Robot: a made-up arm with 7 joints. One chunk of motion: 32 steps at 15 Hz.
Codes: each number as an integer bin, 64 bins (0 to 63) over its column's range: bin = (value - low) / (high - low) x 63, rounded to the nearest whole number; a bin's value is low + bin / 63 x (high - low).
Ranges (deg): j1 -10..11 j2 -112..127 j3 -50..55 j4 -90..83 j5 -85..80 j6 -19..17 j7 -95..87
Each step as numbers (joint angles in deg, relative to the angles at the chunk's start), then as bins.
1 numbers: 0.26 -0.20 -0.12 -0.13 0.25 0.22 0.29
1 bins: 31 29 30 33 33 34 33
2 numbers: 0.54 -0.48 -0.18 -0.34 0.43 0.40 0.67
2 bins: 32 29 30 33 33 34 33
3 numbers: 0.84 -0.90 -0.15 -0.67 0.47 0.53 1.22
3 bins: 33 29 30 33 33 34 33
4 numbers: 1.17 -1.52 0.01 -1.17 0.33 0.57 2.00
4 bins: 34 29 30 32 33 34 34
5 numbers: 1.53 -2.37 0.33 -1.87 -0.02 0.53 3.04
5 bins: 35 29 30 32 32 34 34
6 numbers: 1.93 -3.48 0.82 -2.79 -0.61 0.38 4.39
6 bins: 36 29 30 32 32 34 34
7 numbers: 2.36 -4.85 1.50 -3.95 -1.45 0.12 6.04
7 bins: 37 28 31 31 32 33 35
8 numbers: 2.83 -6.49 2.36 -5.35 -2.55 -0.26 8.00
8 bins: 38 28 31 31 31 33 36
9 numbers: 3.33 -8.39 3.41 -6.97 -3.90 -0.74 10.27
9 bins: 40 27 32 30 31 32 36
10 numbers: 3.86 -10.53 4.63 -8.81 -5.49 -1.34 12.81
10 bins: 42 27 33 30 30 31 37
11 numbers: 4.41 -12.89 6.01 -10.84 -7.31 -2.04 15.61
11 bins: 43 26 34 29 30 30 38
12 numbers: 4.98 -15.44 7.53 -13.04 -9.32 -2.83 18.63
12 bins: 45 25 35 28 29 28 39
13 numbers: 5.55 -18.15 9.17 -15.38 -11.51 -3.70 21.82
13 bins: 47 25 36 27 28 27 40
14 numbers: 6.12 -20.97 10.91 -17.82 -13.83 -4.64 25.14
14 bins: 48 24 37 26 27 25 42
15 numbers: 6.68 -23.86 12.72 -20.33 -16.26 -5.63 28.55
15 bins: 50 23 38 25 26 23 43
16 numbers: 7.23 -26.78 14.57 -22.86 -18.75 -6.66 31.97
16 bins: 52 22 39 24 25 22 44
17 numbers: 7.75 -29.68 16.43 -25.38 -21.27 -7.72 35.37
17 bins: 53 22 40 24 24 20 45
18 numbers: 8.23 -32.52 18.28 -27.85 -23.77 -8.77 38.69
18 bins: 55 21 41 23 23 18 46
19 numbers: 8.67 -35.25 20.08 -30.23 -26.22 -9.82 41.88
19 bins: 56 20 42 22 22 16 47
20 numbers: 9.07 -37.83 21.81 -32.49 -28.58 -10.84 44.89
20 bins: 57 20 43 21 22 14 48
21 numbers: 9.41 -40.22 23.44 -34.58 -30.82 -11.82 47.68
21 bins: 58 19 44 20 21 13 49
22 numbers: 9.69 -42.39 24.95 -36.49 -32.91 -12.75 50.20
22 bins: 59 18 45 19 20 11 50
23 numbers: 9.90 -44.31 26.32 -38.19 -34.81 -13.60 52.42
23 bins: 60 18 46 19 19 9 51
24 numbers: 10.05 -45.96 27.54 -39.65 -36.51 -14.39 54.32
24 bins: 60 17 47 18 19 8 52
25 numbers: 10.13 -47.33 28.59 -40.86 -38.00 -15.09 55.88
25 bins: 60 17 47 18 18 7 52
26 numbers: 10.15 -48.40 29.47 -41.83 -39.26 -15.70 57.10
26 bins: 60 17 48 18 17 6 53
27 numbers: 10.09 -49.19 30.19 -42.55 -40.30 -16.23 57.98
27 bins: 60 17 48 17 17 5 53
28 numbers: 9.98 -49.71 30.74 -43.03 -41.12 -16.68 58.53
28 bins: 60 16 48 17 17 4 53
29 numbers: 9.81 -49.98 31.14 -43.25 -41.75 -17.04 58.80
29 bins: 59 16 49 17 17 3 53
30 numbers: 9.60 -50.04 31.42 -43.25 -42.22 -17.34 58.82
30 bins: 59 16 49 17 16 3 53
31 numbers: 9.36 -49.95 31.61 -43.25 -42.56 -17.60 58.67
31 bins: 58 16 49 17 16 2 53
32 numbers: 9.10 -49.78 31.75 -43.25 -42.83 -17.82 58.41
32 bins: 57 16 49 17 16 2 53
